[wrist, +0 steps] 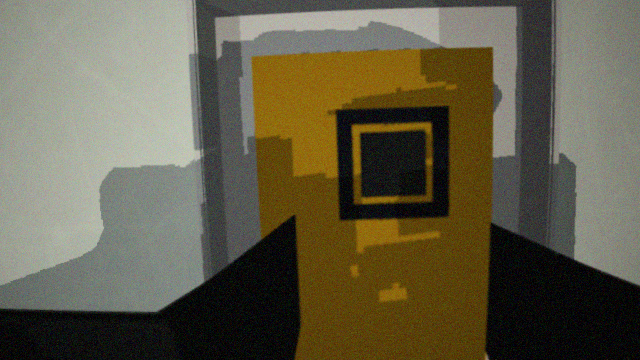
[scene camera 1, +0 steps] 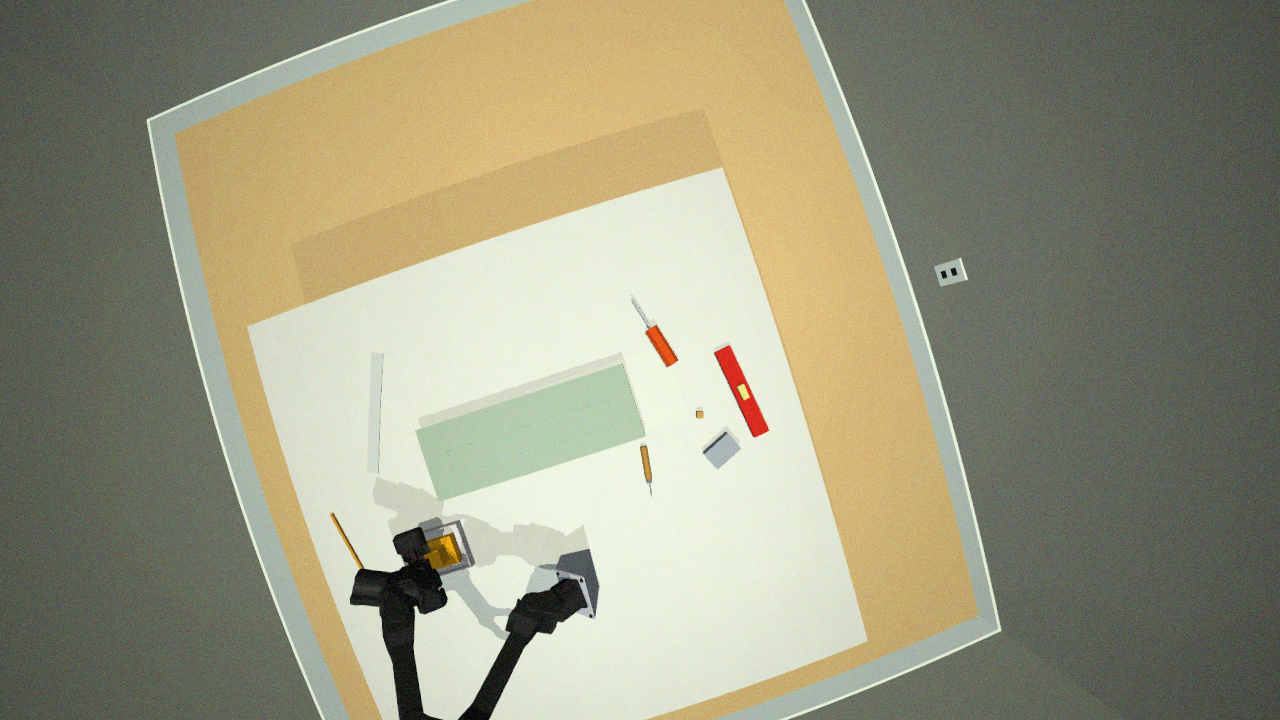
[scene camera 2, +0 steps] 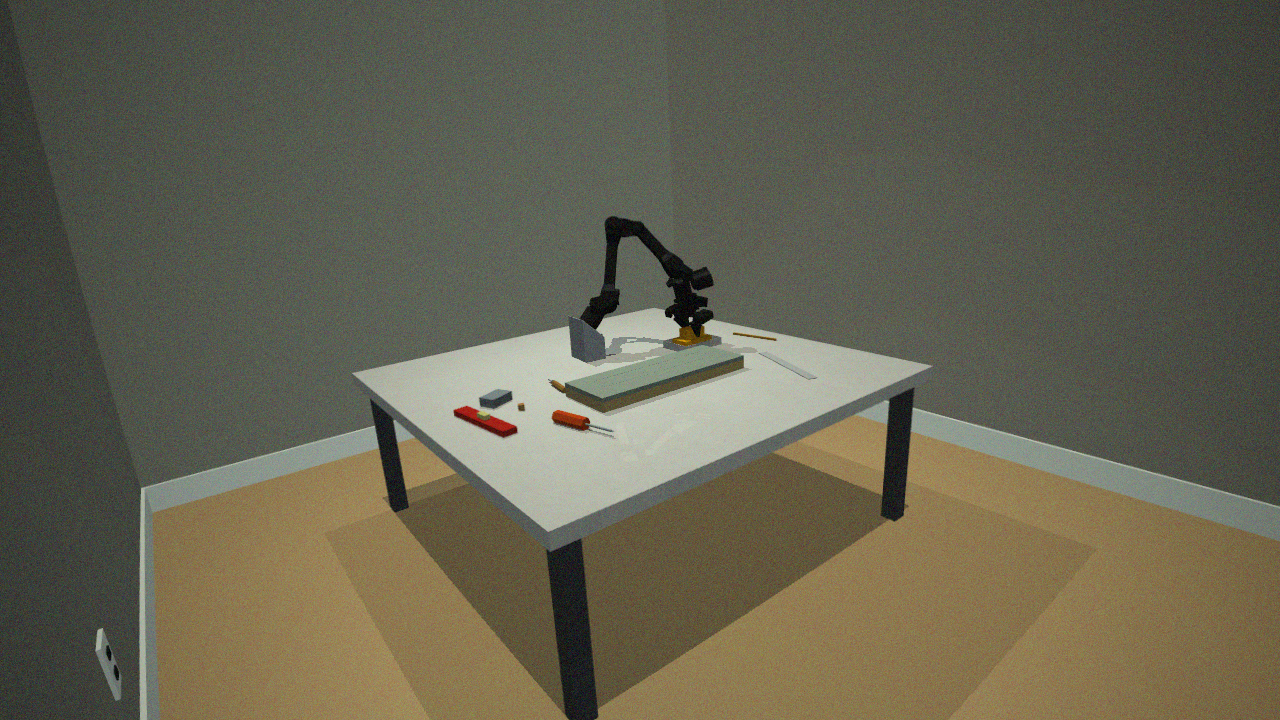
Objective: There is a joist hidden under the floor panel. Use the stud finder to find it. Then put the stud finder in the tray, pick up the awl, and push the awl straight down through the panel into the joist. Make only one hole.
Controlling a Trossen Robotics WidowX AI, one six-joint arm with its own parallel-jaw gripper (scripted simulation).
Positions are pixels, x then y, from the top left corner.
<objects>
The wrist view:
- my gripper: 376, 226
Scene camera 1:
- my gripper: 428, 557
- yellow stud finder: 444, 551
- red level: 750, 410
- grey block: 720, 451
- ruler: 376, 370
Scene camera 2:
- my gripper: 693, 335
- red level: 481, 419
</objects>
